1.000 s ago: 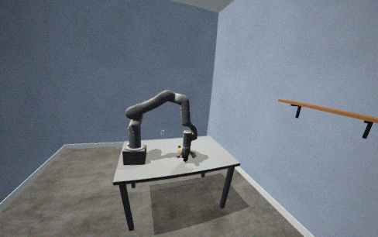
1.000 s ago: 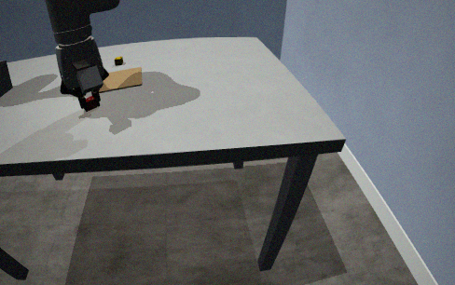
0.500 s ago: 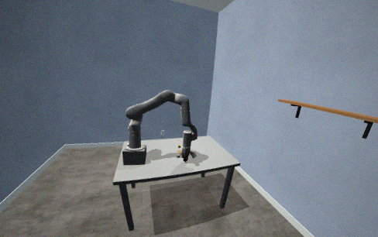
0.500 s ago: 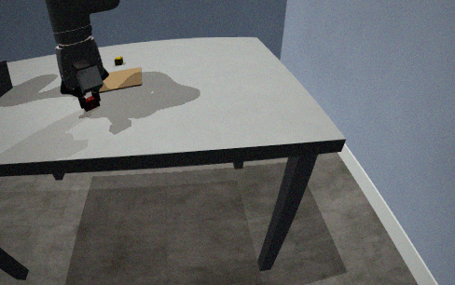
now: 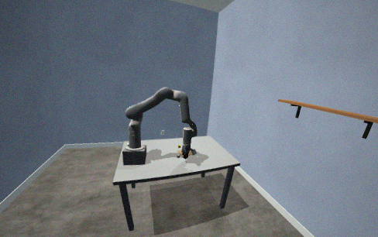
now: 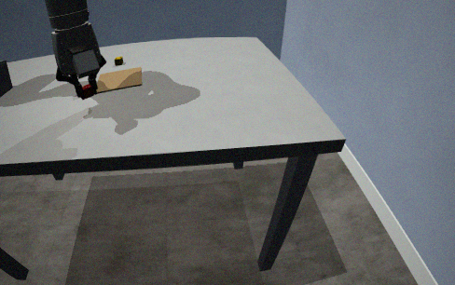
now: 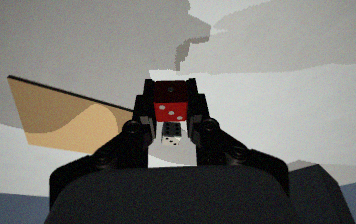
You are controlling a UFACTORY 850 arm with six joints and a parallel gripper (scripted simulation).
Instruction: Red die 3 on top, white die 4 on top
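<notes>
Now: hand 160 mm to the right of the tan mat, 50 mm above it and 20 mm short of it. Also, from my hand: white die: 70 mm to the left, 70 mm behind, 40 mm below; then red die: 10 mm below; then yellow die: 300 mm to the left, 40 mm below, 40 mm behind.
</notes>
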